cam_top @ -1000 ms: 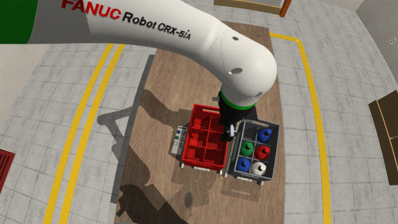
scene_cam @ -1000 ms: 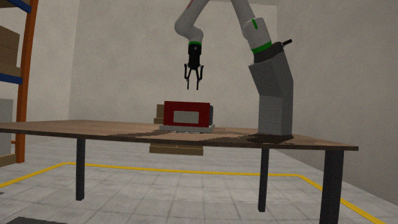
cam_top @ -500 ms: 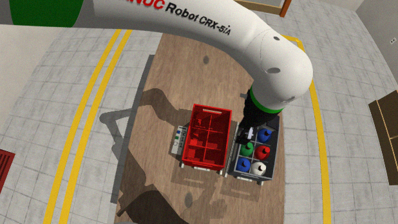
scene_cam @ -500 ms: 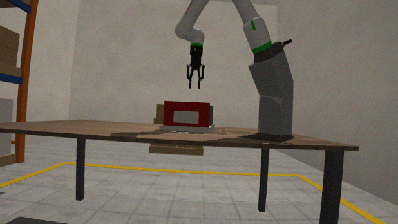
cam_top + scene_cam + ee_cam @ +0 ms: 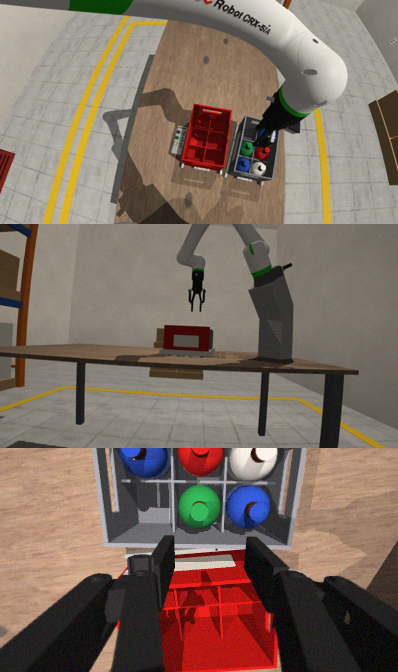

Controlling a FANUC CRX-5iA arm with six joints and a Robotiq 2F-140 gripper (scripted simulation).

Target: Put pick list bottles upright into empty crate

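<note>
Right now my hand is 250 mm above the white-label bottle, 100 mm to the left of it and 70 mm past it. The rest, counted from my hand: grey crate: 260 mm below, 50 mm to the right, 20 mm ahead; then green-label bottle: 250 mm below, 10 mm to the right, 10 mm ahead; then red-label bottle: 250 mm below, 100 mm to the right, 20 mm ahead.
</note>
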